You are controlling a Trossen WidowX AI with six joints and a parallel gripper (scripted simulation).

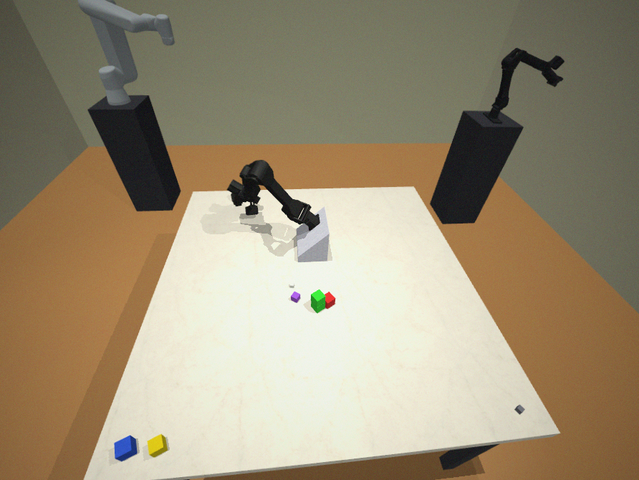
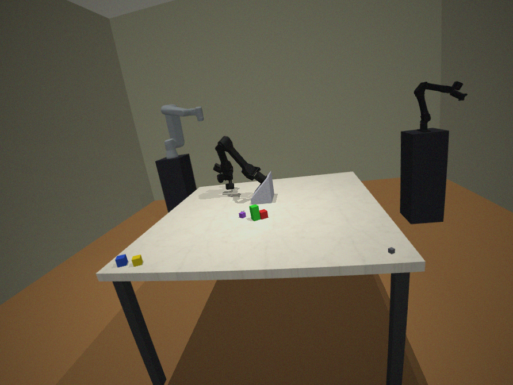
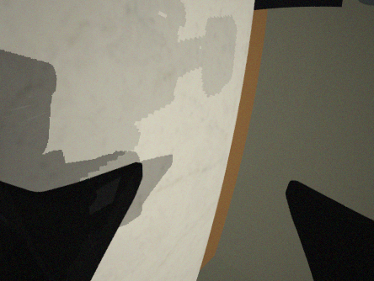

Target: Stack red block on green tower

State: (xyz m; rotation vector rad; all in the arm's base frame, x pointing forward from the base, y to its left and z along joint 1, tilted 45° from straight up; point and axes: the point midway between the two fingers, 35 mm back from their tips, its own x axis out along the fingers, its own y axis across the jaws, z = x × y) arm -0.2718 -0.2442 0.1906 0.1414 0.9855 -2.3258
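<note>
Right now the red block is 65 cm ahead of my gripper tip, 34 cm to the left of it and 4 cm below it. Also, from my gripper tip: white cube: 56 cm ahead, 20 cm to the left, 5 cm below; then yellow block: 108 cm ahead, 16 cm to the right, 4 cm below; then purple cube: 62 cm ahead, 22 cm to the left, 5 cm below.
</note>
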